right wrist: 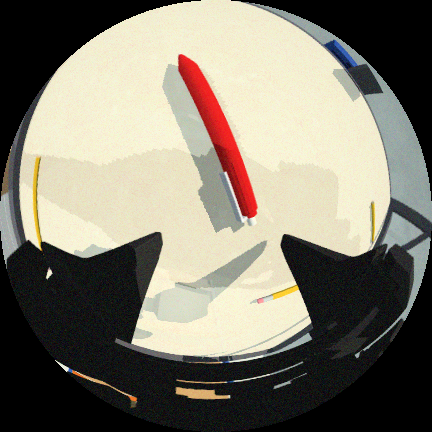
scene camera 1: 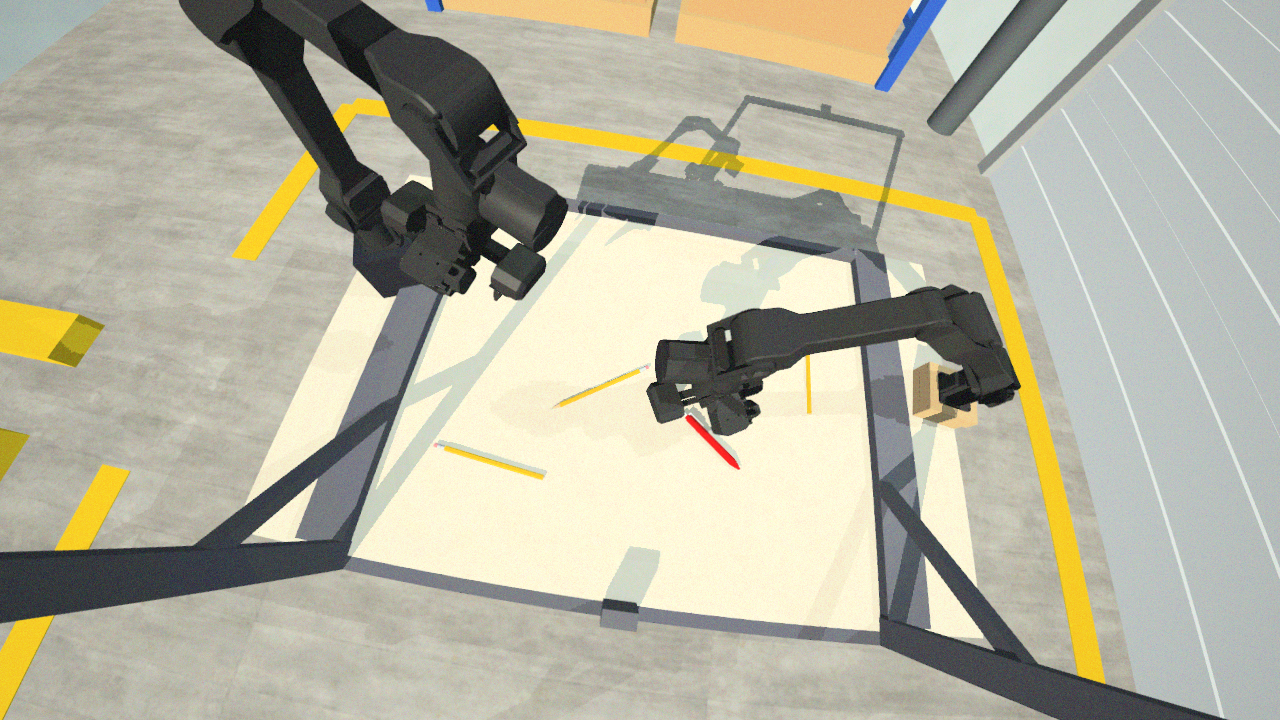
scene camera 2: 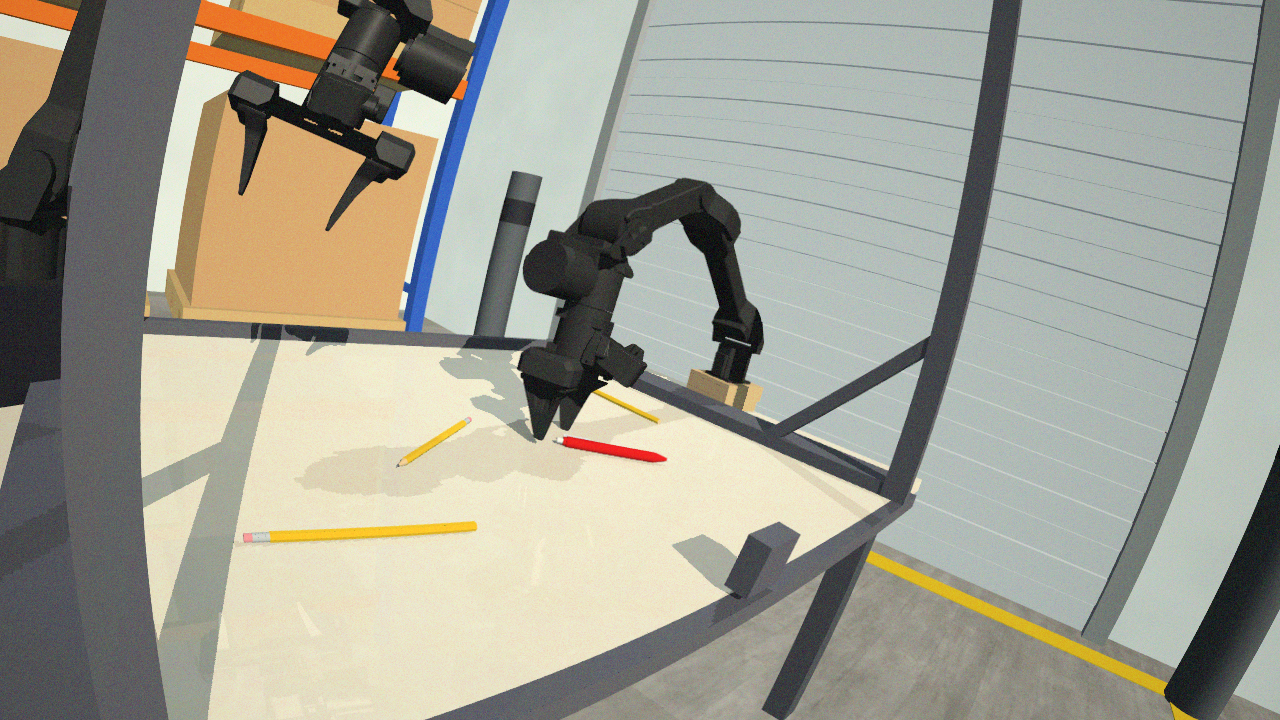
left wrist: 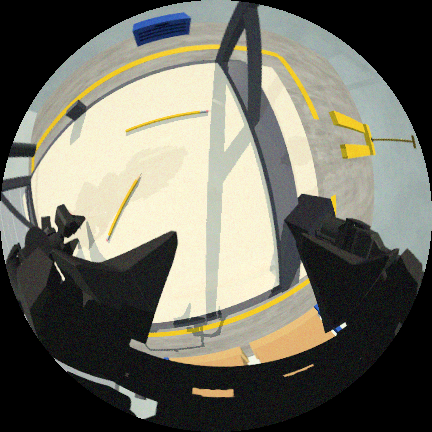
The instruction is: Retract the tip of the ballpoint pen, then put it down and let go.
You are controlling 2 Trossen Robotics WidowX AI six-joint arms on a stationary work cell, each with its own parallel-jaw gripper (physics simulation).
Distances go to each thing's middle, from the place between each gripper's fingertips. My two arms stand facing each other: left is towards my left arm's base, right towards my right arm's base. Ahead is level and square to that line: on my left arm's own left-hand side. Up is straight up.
I see my left gripper 80 mm past the red ballpoint pen (scene camera 2: 570, 441), 400 mm to the left of it and 200 mm above it. Also, from my left hand: grey block (scene camera 2: 765, 552) 360 mm behind, 310 mm to the right, 180 mm below; then tan block (scene camera 1: 926, 405) 100 mm ahead, 840 mm to the right, 180 mm below.
Now: right hand 60 mm past the red ballpoint pen and 50 mm to the left of it. From my right hand the other things lie so: grey block 340 mm behind, 50 mm to the left, 30 mm above; tan block 490 mm to the right, 130 mm ahead, 20 mm above.
